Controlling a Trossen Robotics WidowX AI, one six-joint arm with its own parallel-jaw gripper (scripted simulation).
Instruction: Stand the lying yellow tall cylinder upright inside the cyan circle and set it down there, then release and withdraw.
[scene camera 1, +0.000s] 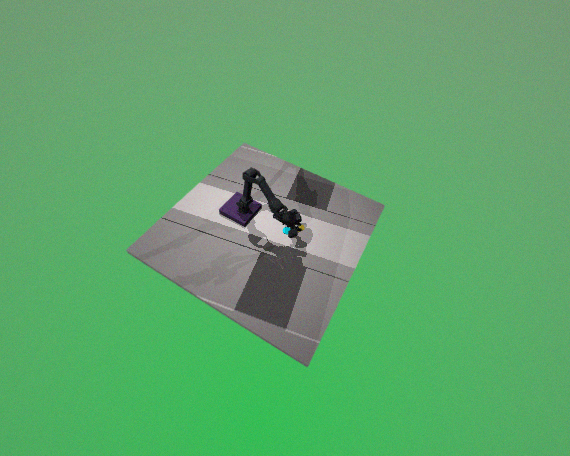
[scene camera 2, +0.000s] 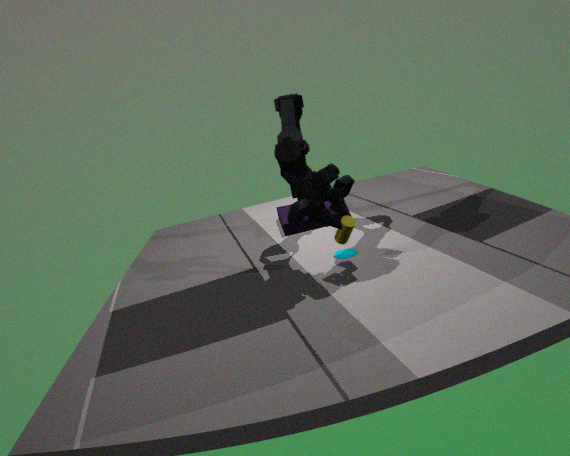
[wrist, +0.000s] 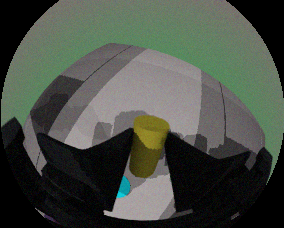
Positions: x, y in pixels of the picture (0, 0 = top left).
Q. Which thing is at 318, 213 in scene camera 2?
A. My gripper.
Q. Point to my gripper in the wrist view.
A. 149, 134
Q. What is my gripper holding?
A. A yellow tall cylinder.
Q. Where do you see a yellow tall cylinder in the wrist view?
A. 150, 132
